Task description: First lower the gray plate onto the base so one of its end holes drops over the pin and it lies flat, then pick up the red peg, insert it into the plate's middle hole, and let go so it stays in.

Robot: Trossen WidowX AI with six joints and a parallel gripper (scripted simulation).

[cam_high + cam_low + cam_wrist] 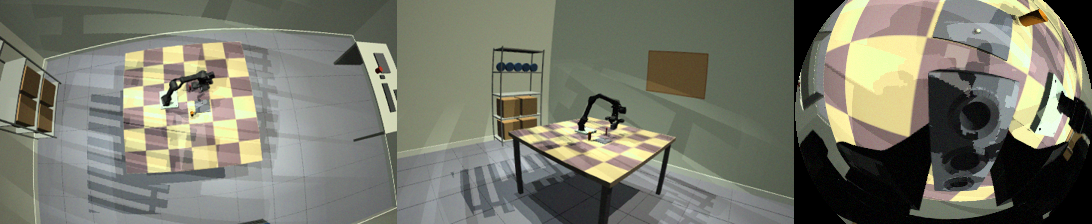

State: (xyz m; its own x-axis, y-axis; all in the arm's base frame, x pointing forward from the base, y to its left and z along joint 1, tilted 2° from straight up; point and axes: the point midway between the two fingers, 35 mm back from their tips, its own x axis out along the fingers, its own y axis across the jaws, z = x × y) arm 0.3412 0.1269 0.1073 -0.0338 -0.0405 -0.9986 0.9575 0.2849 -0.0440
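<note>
My gripper tip is 14 cm to the left of the gray base and 10 cm above it. Round my gripper tip: red peg (11 cm behind, 7 cm below, 2 cm to the left); small orange cylinder (24 cm to the right, 10 cm behind, 7 cm below); gray plate (3 cm above).
</note>
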